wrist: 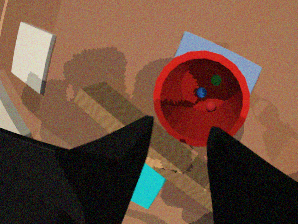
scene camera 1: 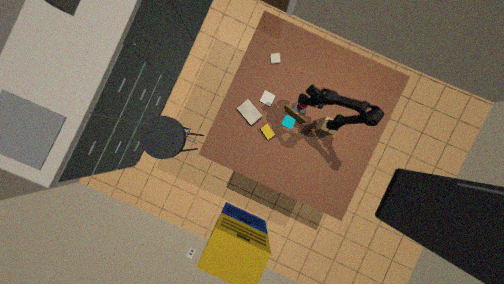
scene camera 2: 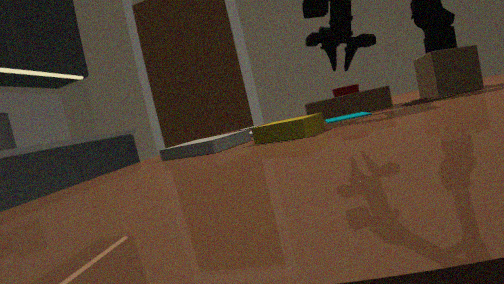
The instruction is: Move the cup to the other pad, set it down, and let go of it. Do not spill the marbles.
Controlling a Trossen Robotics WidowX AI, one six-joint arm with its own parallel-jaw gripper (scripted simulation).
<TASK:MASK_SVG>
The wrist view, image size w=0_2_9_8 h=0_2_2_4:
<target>my gripper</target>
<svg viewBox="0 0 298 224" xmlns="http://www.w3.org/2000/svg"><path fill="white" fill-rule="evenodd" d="M210 128L208 140L206 140L206 151L208 151L206 167L208 167L210 192L212 192L210 197L212 197L214 224L298 224L298 181L294 181L285 173L278 171L278 168L267 163L262 157L258 157L257 153L251 151L246 145L239 143L233 136L230 136L230 133L222 131L218 127ZM154 117L142 117L142 119L134 121L134 123L126 125L124 128L118 128L116 131L108 133L108 135L101 137L101 139L71 149L56 147L56 145L31 139L31 137L17 135L17 133L0 128L0 224L122 224L122 218L128 212L126 208L128 208L133 197L133 190L136 189L138 179L140 179L142 169L144 169L146 159L148 159L150 140L152 140Z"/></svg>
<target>red cup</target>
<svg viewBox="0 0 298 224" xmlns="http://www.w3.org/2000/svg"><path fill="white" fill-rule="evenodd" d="M190 51L184 53L184 55L174 57L168 65L162 68L160 75L156 79L156 84L154 84L154 87L156 87L154 89L154 108L156 108L158 123L161 124L161 127L169 135L176 137L181 143L192 145L192 147L206 147L210 128L218 127L222 131L230 133L230 136L234 136L235 132L241 128L241 125L245 124L247 112L250 111L250 92L247 89L245 77L243 77L233 61L226 59L225 56L216 52ZM206 104L209 101L214 101L217 105L216 111L209 112L206 109ZM197 88L205 87L208 95L198 97L196 95ZM214 75L220 75L222 77L221 84L217 85L217 87L210 81Z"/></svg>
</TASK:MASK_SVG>
